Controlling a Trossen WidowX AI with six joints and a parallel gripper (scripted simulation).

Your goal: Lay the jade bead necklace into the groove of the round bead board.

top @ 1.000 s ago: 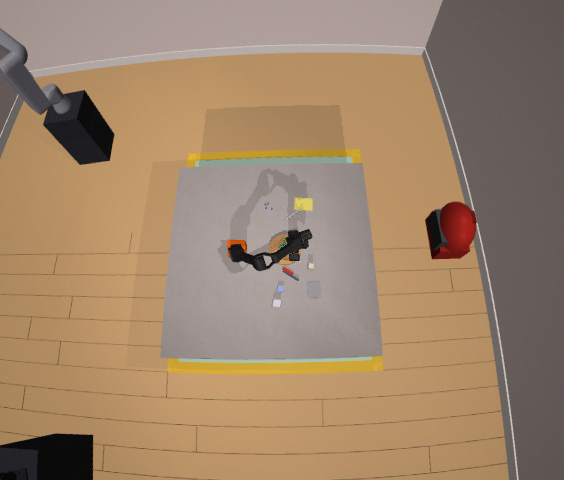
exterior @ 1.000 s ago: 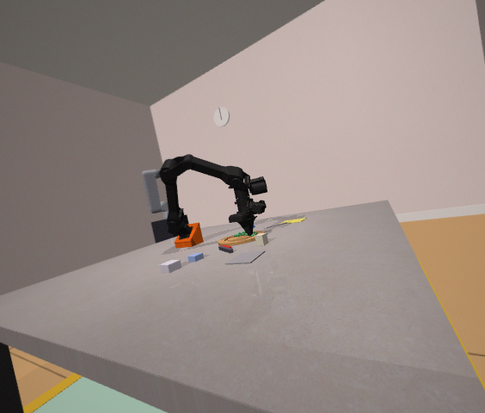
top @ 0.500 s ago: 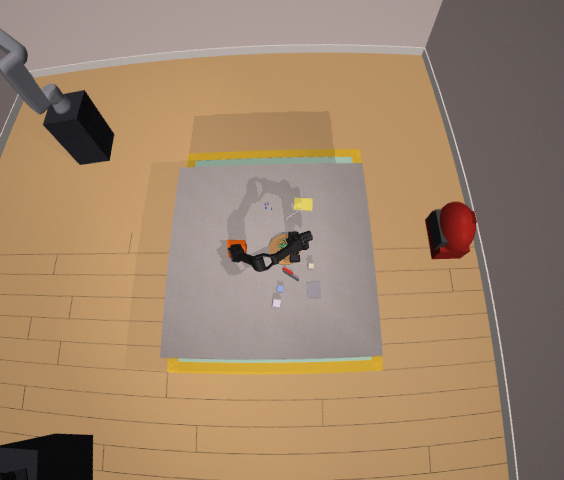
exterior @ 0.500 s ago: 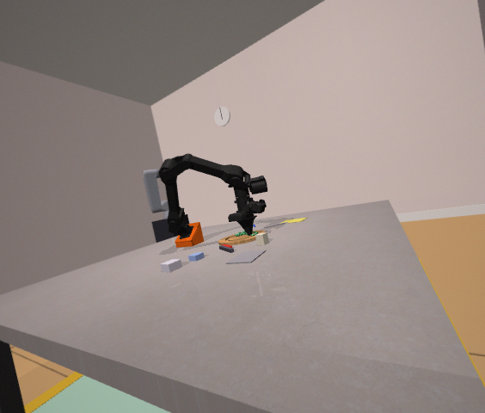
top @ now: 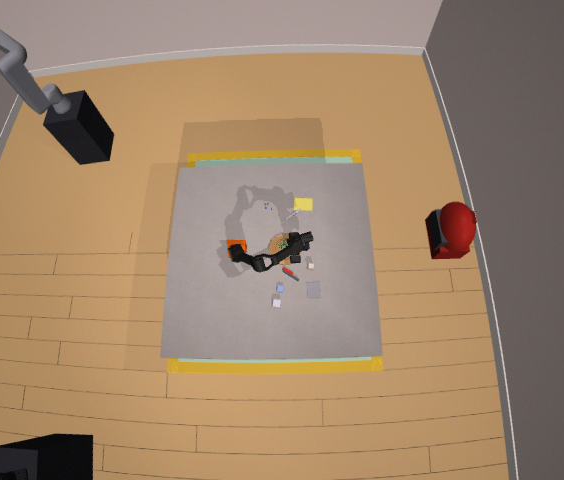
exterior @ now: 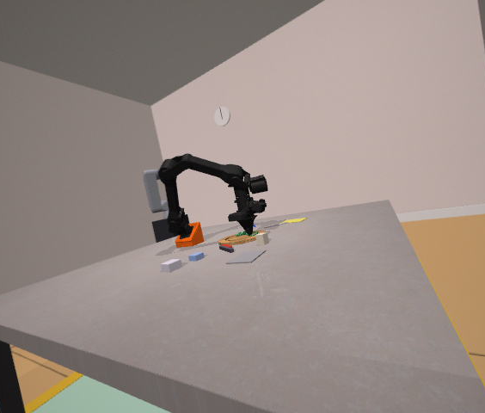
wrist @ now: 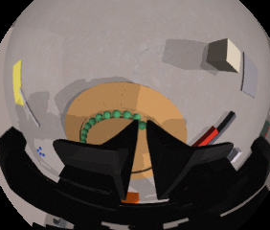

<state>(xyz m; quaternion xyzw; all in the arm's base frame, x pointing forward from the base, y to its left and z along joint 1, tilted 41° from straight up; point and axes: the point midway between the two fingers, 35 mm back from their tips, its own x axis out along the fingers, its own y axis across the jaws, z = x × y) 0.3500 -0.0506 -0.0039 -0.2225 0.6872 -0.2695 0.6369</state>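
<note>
Right now my gripper tip is 6 cm past the round wooden bead board, 3 cm to the right of it and 1 cm above it. Round my gripper tip: beige cube (10 cm to the right, 9 cm ahead); red-handled tool (13 cm to the right, 4 cm behind, 1 cm below); blue block (22 cm to the right, 10 cm behind, 1 cm below).
</note>
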